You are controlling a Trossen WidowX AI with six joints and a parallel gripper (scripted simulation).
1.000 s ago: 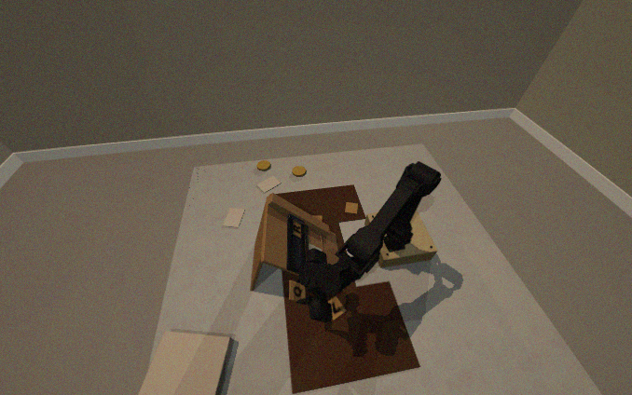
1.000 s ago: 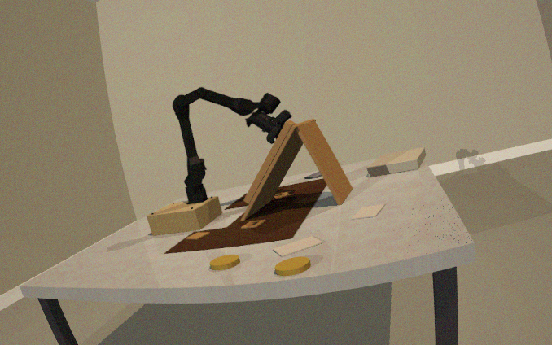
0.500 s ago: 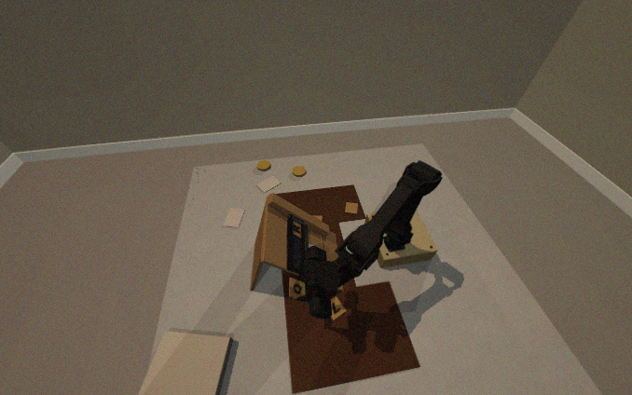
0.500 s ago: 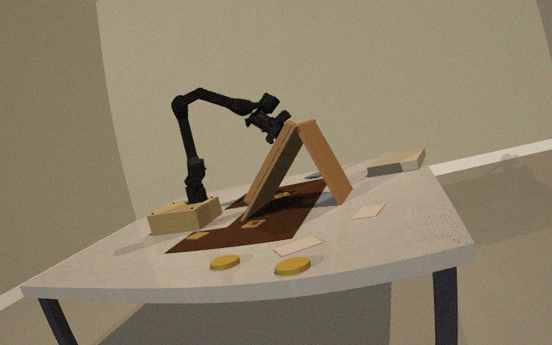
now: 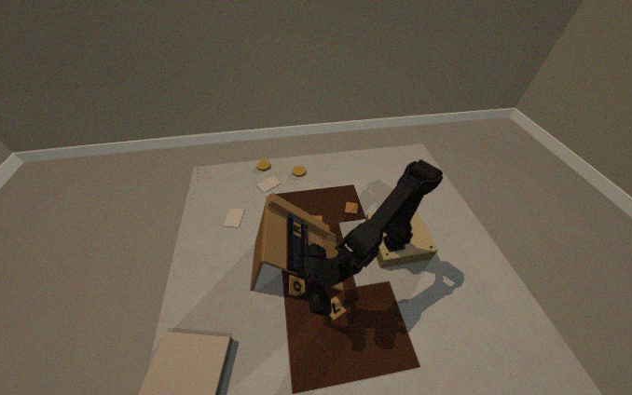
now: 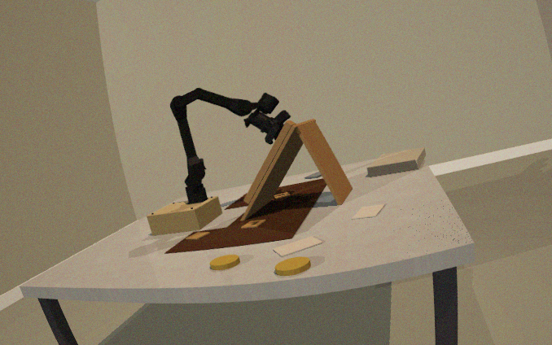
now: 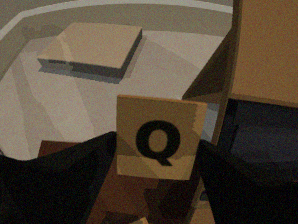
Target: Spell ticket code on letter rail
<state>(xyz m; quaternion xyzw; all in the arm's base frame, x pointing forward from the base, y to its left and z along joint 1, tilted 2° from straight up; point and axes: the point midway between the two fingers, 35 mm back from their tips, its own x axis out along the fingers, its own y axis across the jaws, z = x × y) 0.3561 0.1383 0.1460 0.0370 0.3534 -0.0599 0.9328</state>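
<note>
The white ticket lies 80 mm behind my gripper tip, 130 mm to the right of it and 70 mm below it. Round my gripper tip: flat beige box: 360 mm ahead, 160 mm to the left, 160 mm below; brown mat: 180 mm behind, 160 mm to the right, 180 mm below.
</note>
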